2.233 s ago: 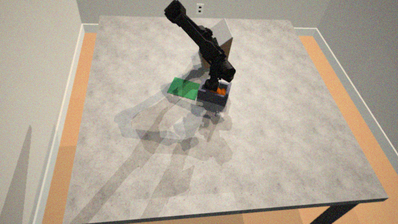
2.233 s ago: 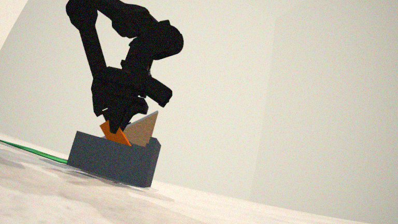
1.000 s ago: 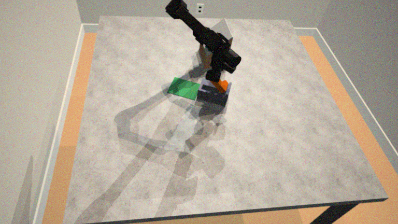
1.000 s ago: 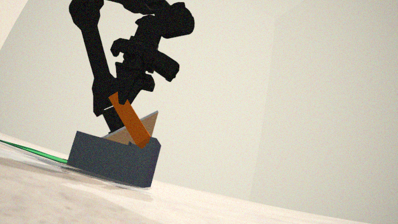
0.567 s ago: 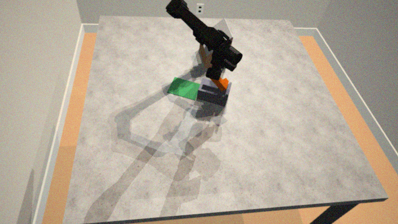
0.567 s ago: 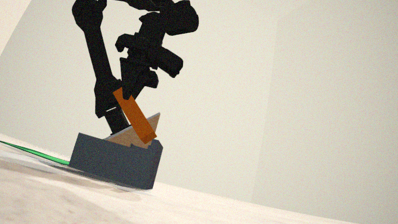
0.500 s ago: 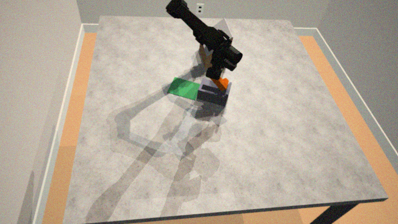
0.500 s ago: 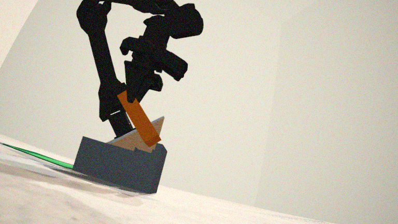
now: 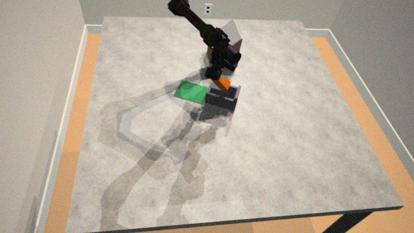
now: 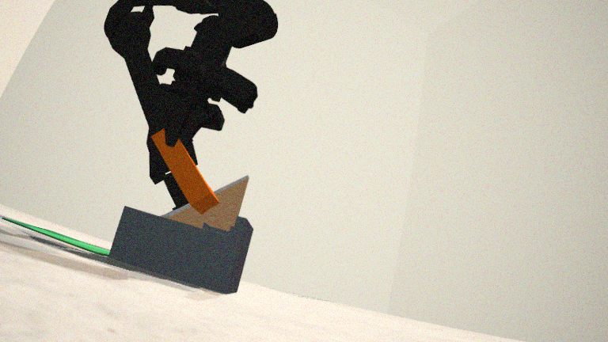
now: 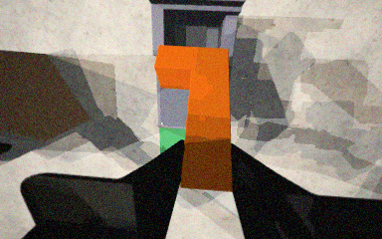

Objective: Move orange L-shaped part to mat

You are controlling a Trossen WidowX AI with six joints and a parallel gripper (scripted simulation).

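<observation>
Now: the green mat 170 mm below my gripper tip, 90 mm to the right of it and 60 mm behind it. Round my gripper tip: orange L-shaped part: 30 mm to the left, 30 mm below.
</observation>
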